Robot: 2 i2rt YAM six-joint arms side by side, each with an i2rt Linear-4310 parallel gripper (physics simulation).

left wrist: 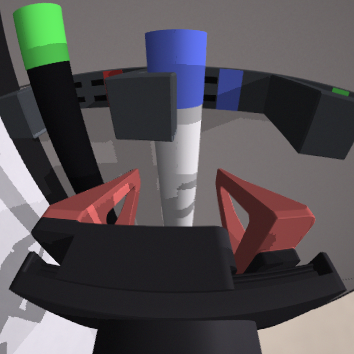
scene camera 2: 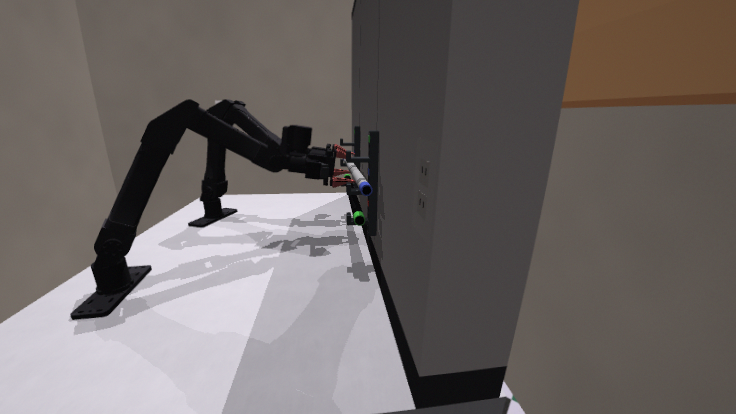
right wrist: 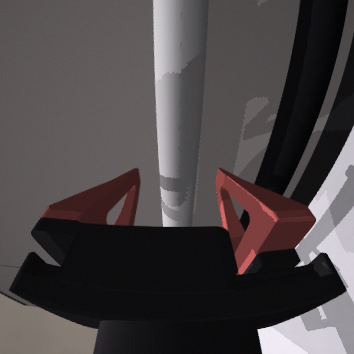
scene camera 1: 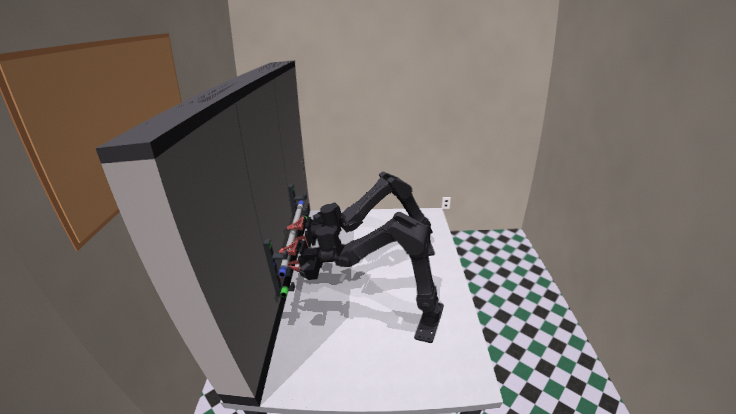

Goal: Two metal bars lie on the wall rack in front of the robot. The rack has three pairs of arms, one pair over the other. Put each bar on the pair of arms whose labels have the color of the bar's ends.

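Where they show: left gripper, fingertip midpoint: (left wrist: 177, 175); right gripper, fingertip midpoint: (right wrist: 177, 174) (scene camera 1: 289, 234); left arm's base, link origin: (scene camera 2: 214, 218) (scene camera 1: 429, 321); right arm's base, link origin: (scene camera 2: 117, 290).
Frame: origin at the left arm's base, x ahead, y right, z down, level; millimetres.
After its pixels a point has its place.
Note:
The light grey bar with blue ends (scene camera 1: 286, 261) @(y -110, x 512, z -240 mm) (scene camera 2: 358, 175) @(y 193, x 645, z -243 mm) (left wrist: 182, 135) @(y -124, x 502, z -236 mm) (right wrist: 180, 100) @(y 119, x 604, z -232 mm) lies level on the middle pair of rack arms; its near arm (left wrist: 142, 110) @(y -133, x 483, z -223 mm) shows in the left wrist view, beside a blue label (left wrist: 230, 90) @(y -152, x 532, z -261 mm). The black bar with green ends (scene camera 1: 284, 291) @(y -187, x 487, z -168 mm) (scene camera 2: 358, 218) @(y 280, x 669, z -161 mm) (left wrist: 67, 115) @(y -134, x 506, z -167 mm) (right wrist: 312, 75) @(y 138, x 607, z -164 mm) lies on the lowest pair, whose label (left wrist: 113, 74) @(y -161, x 528, z -186 mm) is red. My left gripper (scene camera 1: 287, 258) @(y -90, x 548, z -229 mm) (left wrist: 177, 175) @(y -90, x 548, z -229 mm) and my right gripper (right wrist: 177, 174) @(y 52, x 605, z -229 mm) are open, fingers above and below the blue-ended bar, not gripping it.
The wall rack's post (scene camera 2: 374, 180) @(y 238, x 695, z -243 mm) stands on the dark wall panel (scene camera 1: 205, 216) @(y -441, x 442, z -638 mm). The top pair's near arm (left wrist: 310, 120) @(y -135, x 483, z -284 mm), by a green label (left wrist: 340, 91) @(y -162, x 528, z -335 mm), holds no bar. The white table (scene camera 1: 360, 360) @(y -250, x 180, z 0 mm) lies below. Both grippers are close together.

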